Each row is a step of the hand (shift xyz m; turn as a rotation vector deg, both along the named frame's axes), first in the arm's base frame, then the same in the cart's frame.
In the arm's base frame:
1: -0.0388 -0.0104 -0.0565 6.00 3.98 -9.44
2: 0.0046 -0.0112 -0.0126 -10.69 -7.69 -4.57
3: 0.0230 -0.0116 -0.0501 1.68 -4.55 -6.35
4: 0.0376 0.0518 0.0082 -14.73 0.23 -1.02
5: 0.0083 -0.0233 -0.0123 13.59 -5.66 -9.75
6: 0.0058 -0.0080 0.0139 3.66 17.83 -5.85
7: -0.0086 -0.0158 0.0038 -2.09 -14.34 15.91
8: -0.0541 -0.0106 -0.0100 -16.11 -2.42 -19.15
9: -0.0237 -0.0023 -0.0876 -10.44 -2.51 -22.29
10: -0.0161 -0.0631 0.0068 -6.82 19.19 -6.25
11: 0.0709 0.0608 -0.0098 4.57 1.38 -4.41
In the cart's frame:
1: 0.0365 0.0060 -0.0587 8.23 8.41 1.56
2: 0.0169 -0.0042 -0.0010 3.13 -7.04 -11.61
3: 0.0547 0.0136 0.0003 7.81 -1.27 -1.09
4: -0.0154 0.0502 0.0376 -4.73 -2.06 -13.84
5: 0.0233 -0.0146 0.0025 15.50 1.24 8.36
6: -0.0058 -0.0117 0.0110 -1.62 19.03 0.89
7: 0.0006 -0.0173 -0.0062 -7.56 -19.60 4.69
8: -0.0073 -0.0154 -0.0534 10.78 2.50 -22.58
9: 0.0640 0.0284 -0.0578 15.49 4.69 -18.71
10: 0.0160 -0.0624 -0.0118 -5.78 18.51 -8.82
11: 0.0078 0.0714 0.0604 4.71 3.82 2.34

